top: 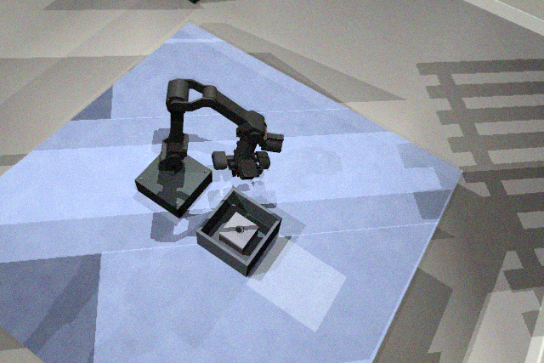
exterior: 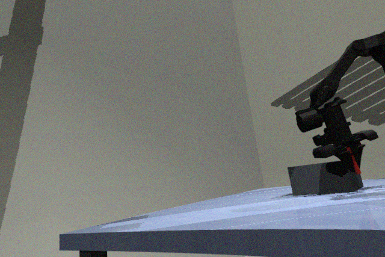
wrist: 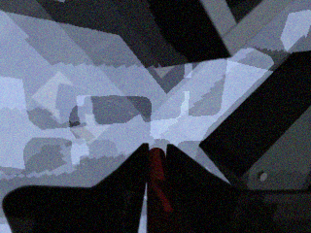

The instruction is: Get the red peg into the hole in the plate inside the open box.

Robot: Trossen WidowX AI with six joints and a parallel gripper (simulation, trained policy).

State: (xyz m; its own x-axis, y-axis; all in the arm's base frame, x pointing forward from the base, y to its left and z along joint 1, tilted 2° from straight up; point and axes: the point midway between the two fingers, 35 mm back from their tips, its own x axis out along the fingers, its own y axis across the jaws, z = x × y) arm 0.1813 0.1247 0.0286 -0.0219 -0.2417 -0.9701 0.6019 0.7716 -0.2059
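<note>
Now: gripper tip 140 mm short of the light grey plate, 140 mm to the left of it and 20 mm above it. Round my gripper tip: box 140 mm ahead, 140 mm to the right, 30 mm below; then red peg 10 mm to the left, 30 mm above.
</note>
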